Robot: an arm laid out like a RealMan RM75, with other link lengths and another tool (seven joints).
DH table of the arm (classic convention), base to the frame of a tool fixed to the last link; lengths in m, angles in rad. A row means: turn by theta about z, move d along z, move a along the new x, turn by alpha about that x. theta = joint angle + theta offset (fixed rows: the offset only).
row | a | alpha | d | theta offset
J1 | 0 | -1.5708 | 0.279 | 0
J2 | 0 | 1.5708 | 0 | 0
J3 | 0 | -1.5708 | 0.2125 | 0
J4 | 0 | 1.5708 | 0 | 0
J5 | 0 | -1.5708 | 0.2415 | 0
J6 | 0 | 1.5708 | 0 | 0
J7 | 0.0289 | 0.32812 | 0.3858 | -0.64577
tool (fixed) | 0 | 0 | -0.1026 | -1.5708
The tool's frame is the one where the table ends.
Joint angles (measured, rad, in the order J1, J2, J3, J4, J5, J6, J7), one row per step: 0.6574 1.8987 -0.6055 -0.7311 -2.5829 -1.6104 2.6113; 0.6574 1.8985 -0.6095 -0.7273 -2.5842 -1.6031 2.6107; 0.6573 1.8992 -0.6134 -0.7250 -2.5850 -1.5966 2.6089; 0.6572 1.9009 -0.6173 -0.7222 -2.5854 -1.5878 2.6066; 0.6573 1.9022 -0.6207 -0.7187 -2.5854 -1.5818 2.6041; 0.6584 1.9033 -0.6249 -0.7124 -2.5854 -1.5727 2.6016; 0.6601 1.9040 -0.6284 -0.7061 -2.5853 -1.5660 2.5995; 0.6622 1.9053 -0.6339 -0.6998 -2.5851 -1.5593 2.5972; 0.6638 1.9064 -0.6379 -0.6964 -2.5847 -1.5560 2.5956; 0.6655 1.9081 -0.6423 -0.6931 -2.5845 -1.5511 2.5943; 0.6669 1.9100 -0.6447 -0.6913 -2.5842 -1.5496 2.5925; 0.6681 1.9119 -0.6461 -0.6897 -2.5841 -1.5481 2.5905; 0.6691 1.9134 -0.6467 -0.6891 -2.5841 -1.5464 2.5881; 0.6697 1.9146 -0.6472 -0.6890 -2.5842 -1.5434 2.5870; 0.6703 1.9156 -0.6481 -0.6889 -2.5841 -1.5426 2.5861
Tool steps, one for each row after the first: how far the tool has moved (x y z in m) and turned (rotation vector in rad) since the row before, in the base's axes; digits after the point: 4 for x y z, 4 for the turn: 0.0017 0.0004 -0.0008 0.0003 -0.0052 -0.0003; 0.0013 0.0004 -0.0009 0.0001 -0.0047 0.0017; 0.0013 0.0007 -0.0014 0.0013 -0.0046 0.0021; 0.0008 0.0001 -0.0014 -0.0008 -0.0025 0.0020; 0.0010 0.0005 -0.0019 -0.0004 -0.0032 0.0019; 0.0005 0.0002 -0.0018 -0.0016 -0.0018 0.0018; 0.0003 0.0000 -0.0022 -0.0035 -0.0025 0.0030; -0.0001 -0.0001 -0.0014 -0.0031 -0.0013 0.0028; 0.0000 0.0002 -0.0017 -0.0023 -0.0020 0.0029; -0.0006 -0.0002 -0.0014 -0.0030 0.0002 0.0031; -0.0005 -0.0002 -0.0013 -0.0022 0.0005 0.0028; -0.0003 0.0002 -0.0008 -0.0007 -0.0001 0.0033; 0.0000 0.0006 -0.0005 0.0012 -0.0011 0.0019; -0.0003 0.0001 -0.0005 -0.0008 -0.0002 0.0018
